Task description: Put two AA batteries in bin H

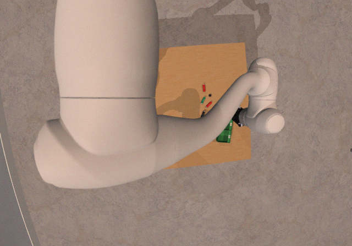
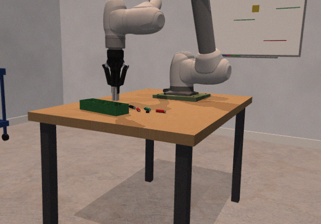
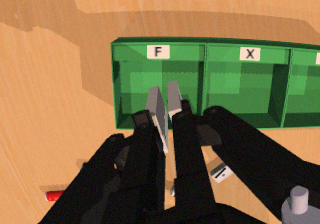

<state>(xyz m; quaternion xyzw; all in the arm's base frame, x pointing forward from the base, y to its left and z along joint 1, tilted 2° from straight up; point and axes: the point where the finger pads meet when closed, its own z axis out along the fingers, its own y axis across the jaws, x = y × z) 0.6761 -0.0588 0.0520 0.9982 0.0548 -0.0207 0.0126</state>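
Now: hand 140 mm past the green AA battery, 90 mm to the right of it and 90 mm above it. From my hand the other things lie so: small white block: 130 mm behind, 90 mm below, 40 mm to the right; black AA battery: 150 mm behind, 90 mm below; green bin row: 80 mm to the right, 70 mm below, 10 mm behind.
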